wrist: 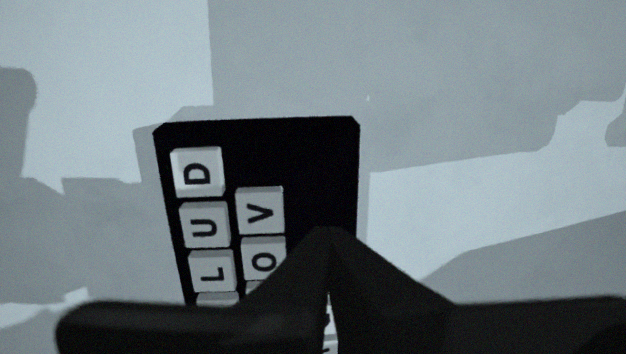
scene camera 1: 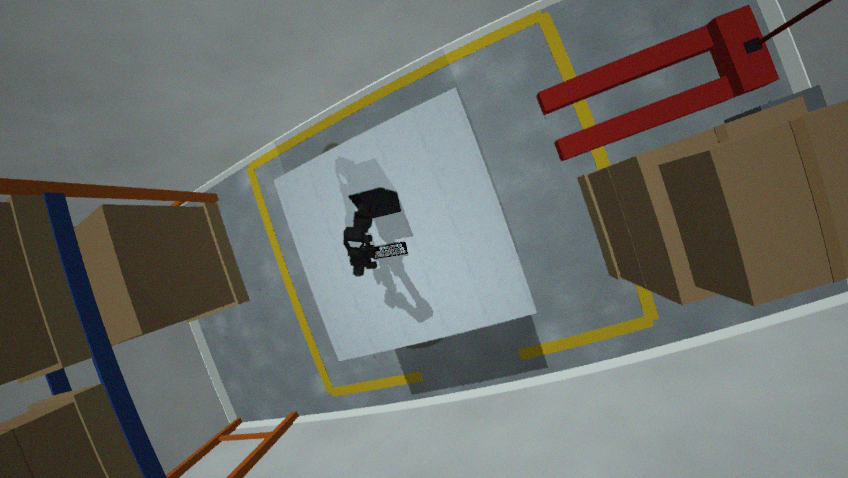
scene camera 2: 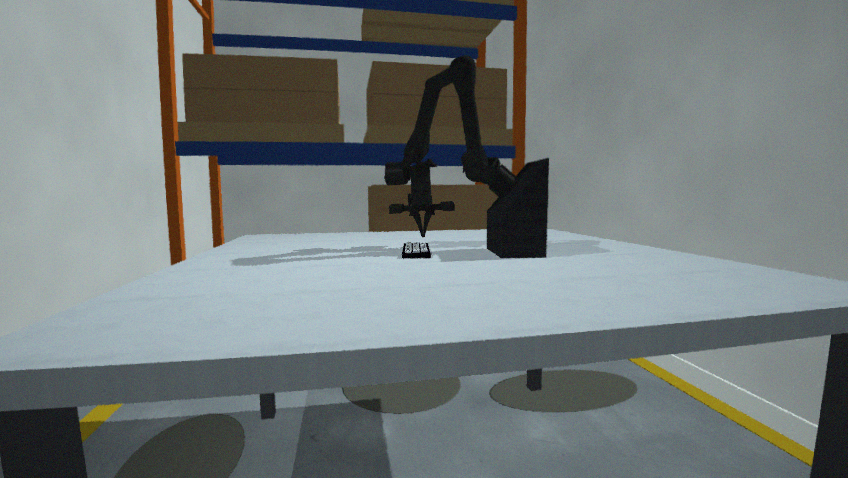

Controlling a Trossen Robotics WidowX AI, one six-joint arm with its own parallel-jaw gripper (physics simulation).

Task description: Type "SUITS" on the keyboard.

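Places are measured from the arm's base along level axes (x ahead, y left, z up), in metres.
Where they show: gripper, between the fingertips: (wrist: 326,239) (scene camera 1: 375,249) (scene camera 2: 423,237); arm's base, origin of its link: (scene camera 1: 364,206) (scene camera 2: 510,187).
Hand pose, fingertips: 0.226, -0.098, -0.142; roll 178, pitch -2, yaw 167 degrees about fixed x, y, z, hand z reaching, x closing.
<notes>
Each offset is from my fingertips to the centre of the thing, as dx, dy, dz. Level surfaces: height alone.
A small black keyboard @[+0.035, +0.069, -0.024] (scene camera 1: 390,249) (scene camera 2: 416,250) (wrist: 320,150) with pale letter keys lies on the table. In the wrist view the keys D @[+0.038, -0.025, -0.018] (wrist: 198,172), U @[+0.042, -0.005, -0.018] (wrist: 204,225), L @[+0.046, +0.015, -0.018] (wrist: 212,271), V @[+0.021, -0.006, -0.018] (wrist: 260,210) and O @[+0.025, +0.014, -0.018] (wrist: 263,261) can be read. S and T do not show there; the fingers hide part of the keyboard. An I cannot be made out. My gripper (scene camera 2: 423,233) (wrist: 326,239) is shut and empty, pointing down. In scene camera 2 its tips are a little above the keyboard, apart from the keys.
The arm's black base (scene camera 1: 377,202) (scene camera 2: 522,213) stands on the pale table @[dz -0.033] (scene camera 1: 463,237) (scene camera 2: 415,308). A shelf rack (scene camera 2: 170,148) with cardboard boxes (scene camera 2: 261,89) stands behind it. A red pallet jack (scene camera 1: 641,115) and more boxes (scene camera 1: 754,213) are beside the table.
</notes>
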